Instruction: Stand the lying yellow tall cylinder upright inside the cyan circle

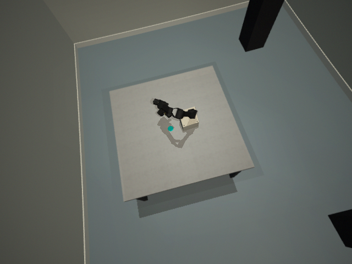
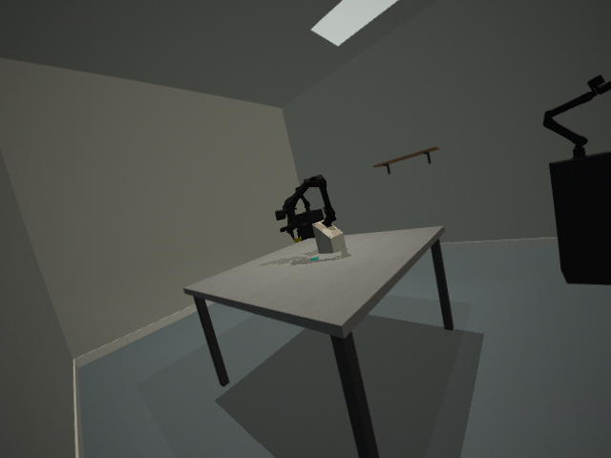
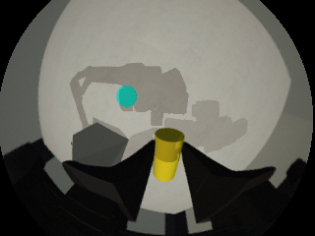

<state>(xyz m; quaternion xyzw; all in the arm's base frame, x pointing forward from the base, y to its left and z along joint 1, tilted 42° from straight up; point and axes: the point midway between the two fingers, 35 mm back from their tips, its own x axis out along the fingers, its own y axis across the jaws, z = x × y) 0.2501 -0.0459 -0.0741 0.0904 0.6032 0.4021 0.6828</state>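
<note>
My gripper tip is 2 cm past the yellow tall cylinder and 1 cm to the left of it. The rest, counted from my gripper tip: cyan circle: 1 cm behind, 12 cm to the left, 14 cm below.
</note>
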